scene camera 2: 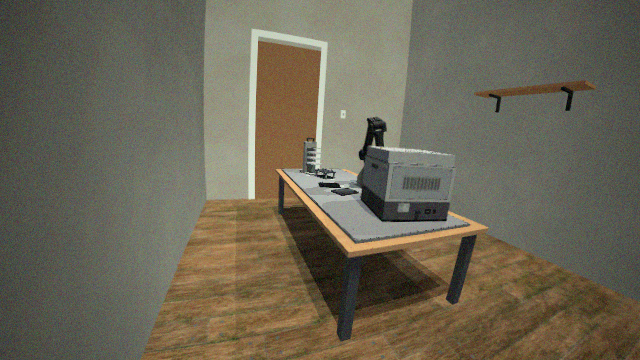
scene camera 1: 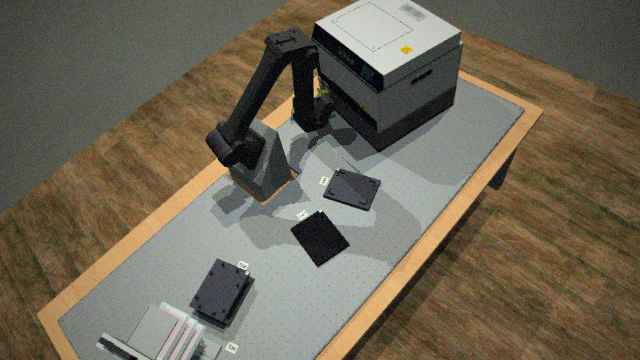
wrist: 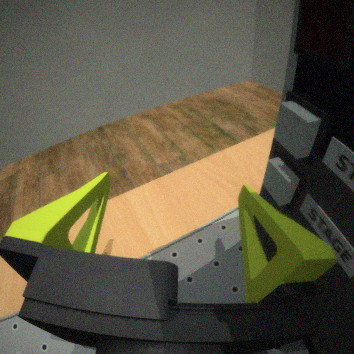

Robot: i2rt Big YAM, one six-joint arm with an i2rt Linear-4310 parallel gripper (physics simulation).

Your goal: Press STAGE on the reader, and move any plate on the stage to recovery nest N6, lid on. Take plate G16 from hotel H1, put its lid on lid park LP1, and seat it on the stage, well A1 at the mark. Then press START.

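Frame: origin at the arm's base, x down, y ahead, z right, level; metres.
Seen in the pictures: gripper, fingertip midpoint: point(wrist: 175, 184); arm's base, link origin: point(scene camera 1: 251, 148).
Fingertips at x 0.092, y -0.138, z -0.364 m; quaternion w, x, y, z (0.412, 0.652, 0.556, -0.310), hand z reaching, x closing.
Pixels of each thing's top centre, then the offset from my fingertips to it. "pt": a spot on its surface instead.
- reader, top centre: point(scene camera 1: 384, 26) point(scene camera 2: 407, 150) dx -0.290, dy +0.251, dz -0.188 m
- small grey STAGE button, top centre: point(wrist: 286, 167) dx -0.035, dy +0.052, dz -0.042 m
- larger START button, top centre: point(wrist: 303, 109) dx -0.067, dy +0.052, dz -0.042 m
- hotel, surface spot: point(scene camera 1: 155, 332) pt dx -0.196, dy +0.471, dz +0.914 m
- H1 label, surface spot: point(scene camera 1: 231, 347) pt dx +0.059, dy +0.531, dz +0.825 m
- raised dark holder, top centre: point(scene camera 1: 217, 286) point(scene camera 2: 325, 169) dx -0.017, dy +0.395, dz +0.739 m
My gripper point(wrist: 175, 184) point(scene camera 1: 308, 94) is open and empty, low at the front of the reader point(scene camera 1: 420, 95) point(scene camera 2: 420, 185). In the wrist view its right green finger is just left of the small grey STAGE button point(wrist: 282, 181); contact cannot be told. The larger START button point(wrist: 299, 129) is above it. No stage shows outside the reader. The hotel point(scene camera 1: 155, 332) point(scene camera 2: 309, 156), by the H1 label point(scene camera 1: 231, 347), stands at the table's far end; plate G16 cannot be picked out. Two flat dark holders point(scene camera 1: 352, 189) point(scene camera 1: 320, 237) lie mid-table; their labels, perhaps N6 and LP1, are hard to read.
A raised dark holder point(scene camera 1: 222, 290) point(scene camera 2: 325, 173) with small posts stands between the flat holders and the hotel. The arm's base point(scene camera 1: 265, 165) is at the table's wooden edge point(scene camera 1: 130, 240). The reader's tall dark front is close on the right in the wrist view.
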